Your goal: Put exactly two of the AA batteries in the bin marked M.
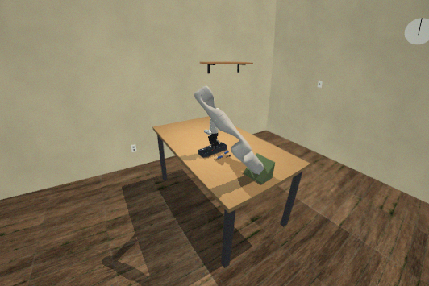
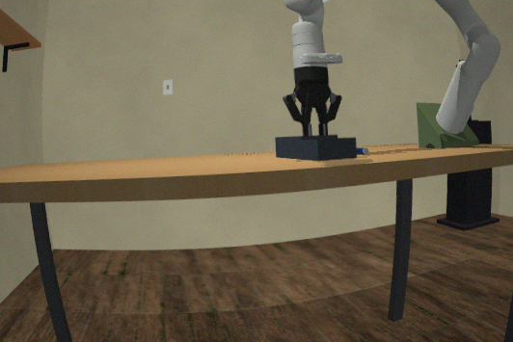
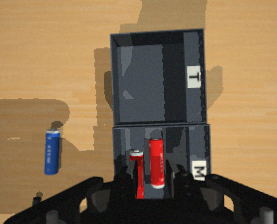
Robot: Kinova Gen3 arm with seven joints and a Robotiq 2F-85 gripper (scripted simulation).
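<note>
My hand is 30 mm above the dark bin and 10 mm short of it. The rest, counted from my hand: red AA battery 40 mm below, 10 mm to the right, 10 mm behind; black screw 130 mm behind, 80 mm to the right, 50 mm below; blue AA battery 110 mm behind, 40 mm below.
</note>
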